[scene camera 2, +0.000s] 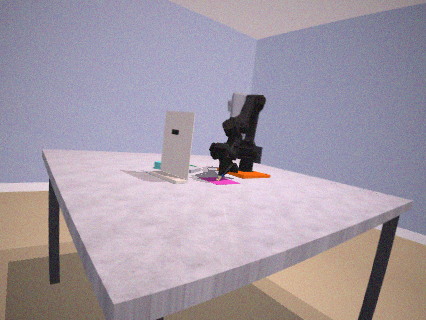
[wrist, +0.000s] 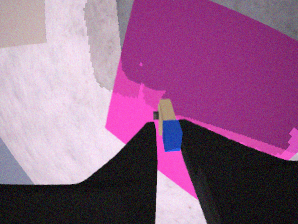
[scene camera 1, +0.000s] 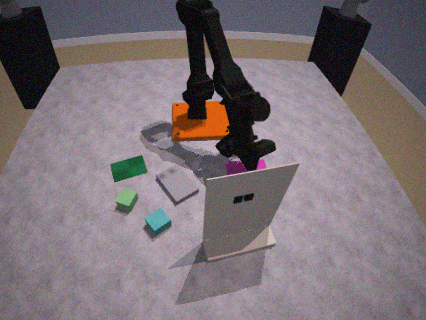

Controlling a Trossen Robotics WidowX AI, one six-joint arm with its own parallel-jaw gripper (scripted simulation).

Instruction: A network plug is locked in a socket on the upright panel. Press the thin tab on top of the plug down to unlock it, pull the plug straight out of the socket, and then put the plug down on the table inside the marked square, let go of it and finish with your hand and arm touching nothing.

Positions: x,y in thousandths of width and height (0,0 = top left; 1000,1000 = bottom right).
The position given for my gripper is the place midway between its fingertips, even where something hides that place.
Note:
I see my gripper (scene camera 1: 593,542), a network plug (wrist: 569,569), a white upright panel (scene camera 1: 562,652) and a magenta square (wrist: 753,324).
My gripper also shows in scene camera 2 (scene camera 2: 518,552) and in the wrist view (wrist: 555,574). The white upright panel is seen too in scene camera 2 (scene camera 2: 419,402).

